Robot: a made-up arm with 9 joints. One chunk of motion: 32 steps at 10 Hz.
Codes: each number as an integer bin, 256 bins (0 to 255) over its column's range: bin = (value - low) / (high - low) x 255, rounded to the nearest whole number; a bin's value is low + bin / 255 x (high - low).
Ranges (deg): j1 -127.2..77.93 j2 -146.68..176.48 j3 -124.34..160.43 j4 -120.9..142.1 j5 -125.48..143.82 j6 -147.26..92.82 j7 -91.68..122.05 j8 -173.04..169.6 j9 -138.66..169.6
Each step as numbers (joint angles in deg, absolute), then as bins.
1 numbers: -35.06 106.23 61.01 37.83 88.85 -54.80 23.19 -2.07 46.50
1 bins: 115 200 166 154 203 98 137 127 153
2 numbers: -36.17 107.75 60.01 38.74 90.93 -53.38 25.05 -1.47 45.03
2 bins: 113 201 165 155 205 100 139 128 152
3 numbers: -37.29 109.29 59.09 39.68 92.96 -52.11 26.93 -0.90 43.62
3 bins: 112 202 164 156 207 101 142 128 151
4 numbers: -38.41 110.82 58.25 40.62 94.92 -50.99 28.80 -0.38 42.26
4 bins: 110 203 164 157 209 102 144 128 150
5 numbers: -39.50 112.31 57.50 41.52 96.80 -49.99 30.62 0.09 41.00
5 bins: 109 204 163 157 210 103 146 129 149
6 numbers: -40.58 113.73 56.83 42.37 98.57 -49.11 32.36 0.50 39.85
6 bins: 108 205 162 158 212 104 148 129 148
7 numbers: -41.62 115.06 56.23 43.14 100.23 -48.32 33.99 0.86 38.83
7 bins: 106 207 162 159 214 105 150 129 147
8 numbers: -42.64 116.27 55.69 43.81 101.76 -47.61 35.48 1.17 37.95
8 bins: 105 207 161 160 215 106 152 130 146
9 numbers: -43.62 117.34 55.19 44.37 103.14 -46.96 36.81 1.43 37.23
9 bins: 104 208 161 160 216 107 153 130 146
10 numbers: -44.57 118.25 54.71 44.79 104.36 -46.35 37.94 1.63 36.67
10 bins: 103 209 160 161 218 107 155 130 145
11 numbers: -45.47 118.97 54.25 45.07 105.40 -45.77 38.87 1.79 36.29
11 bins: 102 210 160 161 219 108 156 130 145
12 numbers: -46.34 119.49 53.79 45.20 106.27 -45.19 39.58 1.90 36.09
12 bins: 101 210 160 161 219 108 157 130 145
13 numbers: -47.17 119.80 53.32 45.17 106.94 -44.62 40.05 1.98 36.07
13 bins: 99 210 159 161 220 109 157 130 145
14 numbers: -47.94 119.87 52.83 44.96 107.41 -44.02 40.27 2.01 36.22
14 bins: 99 210 159 161 221 110 157 130 145
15 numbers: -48.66 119.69 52.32 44.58 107.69 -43.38 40.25 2.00 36.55
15 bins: 98 210 158 160 221 110 157 130 145
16 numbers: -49.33 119.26 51.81 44.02 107.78 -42.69 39.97 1.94 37.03
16 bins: 97 210 158 160 221 111 157 130 145
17 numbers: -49.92 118.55 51.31 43.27 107.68 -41.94 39.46 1.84 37.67
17 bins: 96 209 157 159 221 112 156 130 146
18 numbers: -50.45 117.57 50.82 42.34 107.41 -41.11 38.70 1.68 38.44
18 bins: 95 209 157 158 221 113 156 130 147
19 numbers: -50.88 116.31 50.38 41.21 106.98 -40.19 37.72 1.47 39.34
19 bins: 95 208 156 157 220 114 154 130 147
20 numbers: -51.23 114.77 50.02 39.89 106.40 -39.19 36.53 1.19 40.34
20 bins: 94 206 156 156 220 115 153 130 148
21 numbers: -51.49 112.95 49.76 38.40 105.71 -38.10 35.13 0.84 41.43
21 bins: 94 205 156 154 219 116 151 129 149
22 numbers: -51.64 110.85 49.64 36.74 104.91 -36.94 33.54 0.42 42.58
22 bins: 94 203 156 153 218 117 149 129 150
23 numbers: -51.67 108.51 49.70 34.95 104.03 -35.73 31.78 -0.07 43.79
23 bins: 94 201 156 151 217 118 147 129 151
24 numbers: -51.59 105.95 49.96 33.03 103.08 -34.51 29.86 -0.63 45.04
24 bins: 94 199 156 149 216 120 145 128 152
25 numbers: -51.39 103.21 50.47 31.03 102.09 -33.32 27.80 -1.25 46.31
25 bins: 94 197 157 147 215 121 143 128 153
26 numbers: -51.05 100.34 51.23 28.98 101.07 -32.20 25.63 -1.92 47.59
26 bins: 95 195 157 145 215 122 140 127 154
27 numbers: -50.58 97.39 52.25 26.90 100.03 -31.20 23.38 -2.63 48.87
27 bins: 95 193 158 143 214 123 137 127 155
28 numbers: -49.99 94.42 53.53 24.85 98.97 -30.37 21.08 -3.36 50.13
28 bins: 96 190 159 141 213 124 135 126 156
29 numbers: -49.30 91.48 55.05 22.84 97.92 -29.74 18.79 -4.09 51.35
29 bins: 97 188 161 139 212 125 132 126 157
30 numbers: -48.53 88.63 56.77 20.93 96.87 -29.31 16.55 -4.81 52.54
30 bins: 98 186 162 138 211 125 129 125 158
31 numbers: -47.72 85.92 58.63 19.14 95.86 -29.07 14.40 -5.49 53.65
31 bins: 99 184 164 136 210 126 127 125 159
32 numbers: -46.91 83.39 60.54 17.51 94.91 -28.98 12.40 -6.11 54.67
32 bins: 100 182 166 134 209 126 124 124 160
